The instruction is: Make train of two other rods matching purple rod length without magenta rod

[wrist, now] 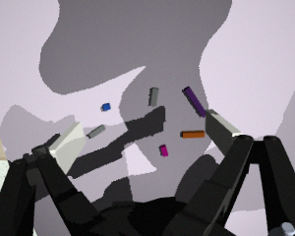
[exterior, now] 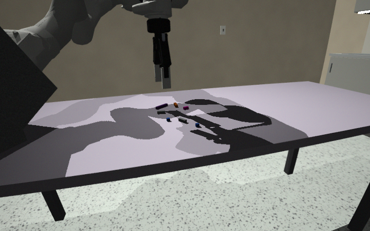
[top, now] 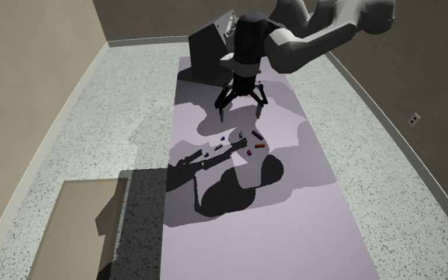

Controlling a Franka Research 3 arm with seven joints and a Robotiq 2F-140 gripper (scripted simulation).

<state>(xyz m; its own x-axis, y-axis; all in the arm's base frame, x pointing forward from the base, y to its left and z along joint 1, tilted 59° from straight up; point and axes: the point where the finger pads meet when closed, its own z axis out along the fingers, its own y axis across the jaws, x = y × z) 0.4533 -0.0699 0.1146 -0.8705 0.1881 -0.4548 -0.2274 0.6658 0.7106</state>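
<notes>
The magenta rod lies 80 mm ahead of my hand, 50 mm to the left of it and 120 mm below it. Round my hand: purple rod 20 mm behind, 90 mm to the left, 120 mm below; orange rod 40 mm ahead, 100 mm to the left, 120 mm below.
</notes>
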